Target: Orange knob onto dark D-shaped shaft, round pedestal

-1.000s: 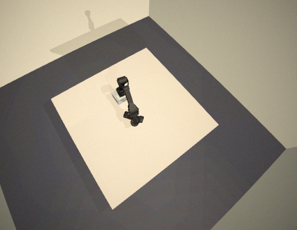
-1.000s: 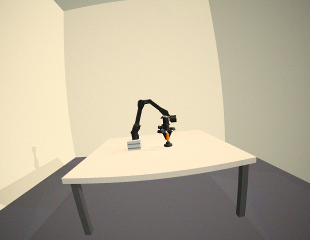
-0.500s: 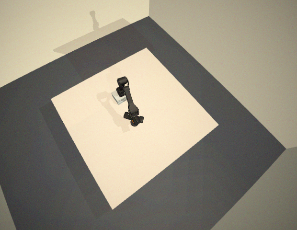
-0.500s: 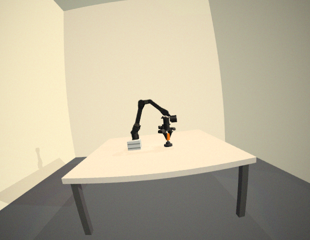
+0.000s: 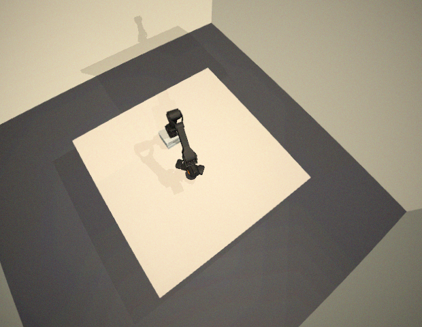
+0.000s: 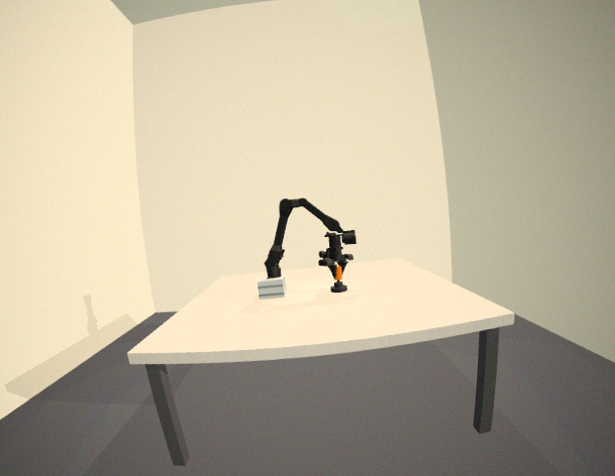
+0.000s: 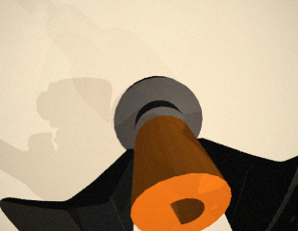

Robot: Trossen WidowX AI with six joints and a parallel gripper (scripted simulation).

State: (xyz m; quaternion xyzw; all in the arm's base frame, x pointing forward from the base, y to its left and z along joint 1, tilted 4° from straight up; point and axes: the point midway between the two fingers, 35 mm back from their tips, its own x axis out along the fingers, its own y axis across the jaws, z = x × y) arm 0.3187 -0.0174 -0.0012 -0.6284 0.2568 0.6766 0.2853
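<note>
Right now my gripper tip is 20 mm below the orange knob. From my gripper tip the other things lie so: round pedestal 40 mm below.
</note>
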